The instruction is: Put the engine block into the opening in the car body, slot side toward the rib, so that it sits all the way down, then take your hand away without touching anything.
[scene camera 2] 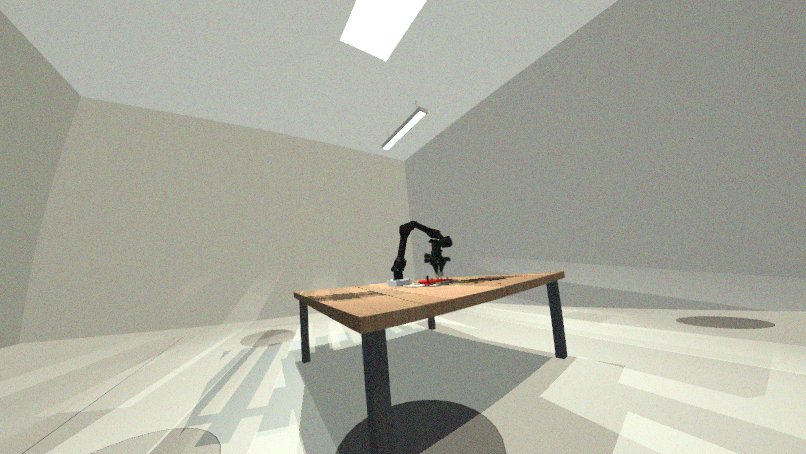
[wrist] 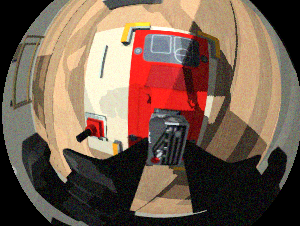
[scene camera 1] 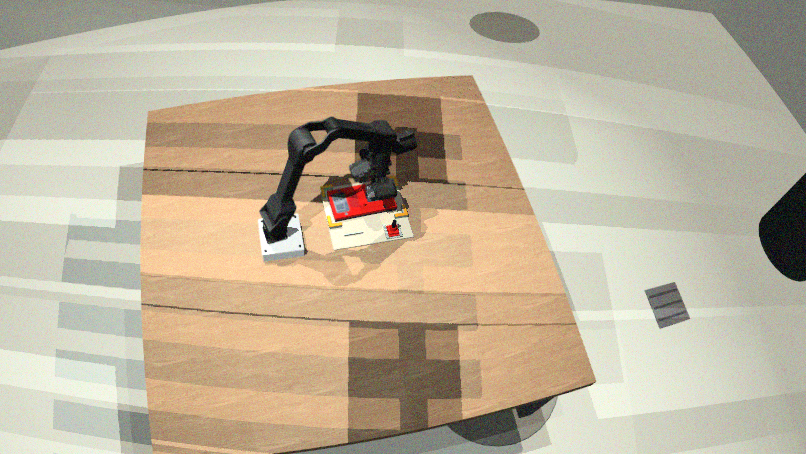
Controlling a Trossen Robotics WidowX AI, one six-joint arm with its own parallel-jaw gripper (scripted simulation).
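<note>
My gripper (scene camera 1: 375, 188), also (wrist: 166, 142), carrying a grey engine block. Red car body (scene camera 1: 350, 202), also (wrist: 169, 70).
</note>
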